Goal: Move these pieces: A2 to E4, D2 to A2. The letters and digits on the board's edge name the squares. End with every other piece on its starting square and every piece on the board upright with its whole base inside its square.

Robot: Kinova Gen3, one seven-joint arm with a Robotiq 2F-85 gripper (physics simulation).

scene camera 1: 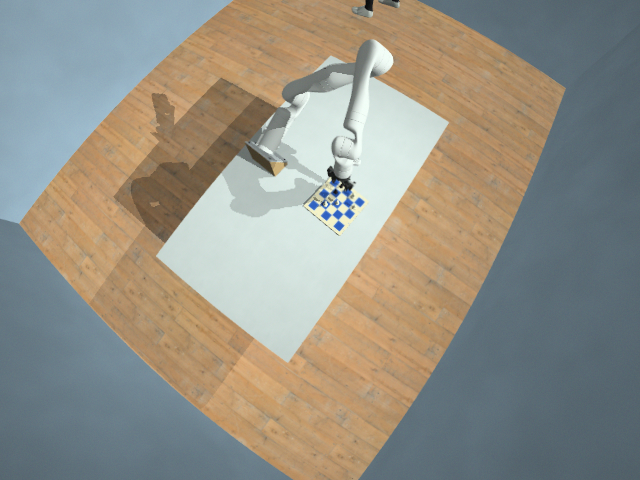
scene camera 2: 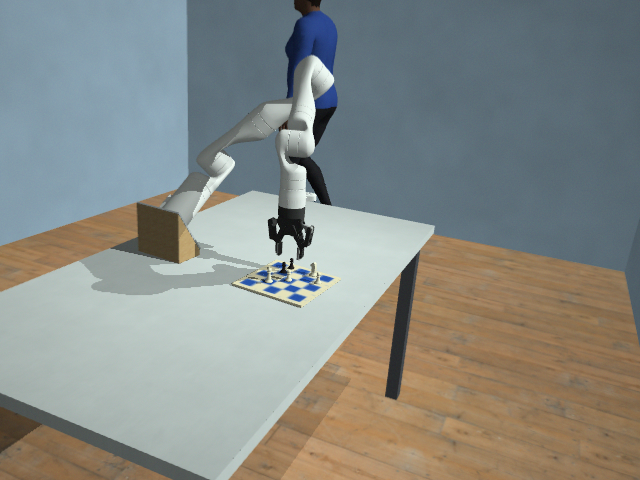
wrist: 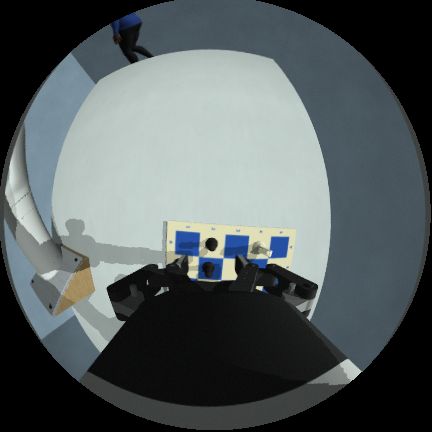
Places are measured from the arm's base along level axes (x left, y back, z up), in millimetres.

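Where they show: gripper, fingertip midpoint: (scene camera 1: 339,185) (scene camera 2: 289,257) (wrist: 211,262); arm's base at its link origin: (scene camera 1: 265,149) (scene camera 2: 166,227) (wrist: 51,264).
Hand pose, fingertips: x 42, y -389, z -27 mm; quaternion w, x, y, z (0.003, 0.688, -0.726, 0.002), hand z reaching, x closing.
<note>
Each offset is from my fingertips to the top centre of the thing. "*": to the spot under its first point.
The black piece on A2 {dx +16, dy -2, dz -8 mm} (scene camera 2: 291,263) (wrist: 211,244) stands upright; the arm hides it in scene camera 1. The white piece on D2 {dx -102, dy +12, dz +4 mm} (scene camera 1: 325,203) (scene camera 2: 268,275) stands upright and is hidden in the wrist view. Square E4 {* dx -148, dy -58, dz -40 mm} (scene camera 1: 332,220) (scene camera 2: 284,293) is a bare light square on the board {dx -68, dy -30, dz -40 mm} (scene camera 1: 340,233) (scene camera 2: 300,305) (wrist: 169,227). My gripper (scene camera 1: 341,182) (scene camera 2: 289,255) (wrist: 211,262) is open and empty, pointing down. Its fingertips hang above the A2 end of the board, over the black pieces, and look clear of their tops.
A black pawn {dx -22, dy +5, dz -8 mm} (scene camera 1: 334,191) (scene camera 2: 283,267) (wrist: 208,269) stands on B2, beside A2. A white knight {dx +4, dy -76, dz -1 mm} (scene camera 2: 313,268) (wrist: 260,247) stands on A4, a white pawn {dx -39, dy -109, dz -8 mm} (scene camera 1: 353,206) (scene camera 2: 317,279) on B5 and another white pawn {dx -66, dy -31, dz -8 mm} (scene camera 1: 337,202) (scene camera 2: 288,275) on C3. A person (scene camera 2: 316,46) stands behind the table.
</note>
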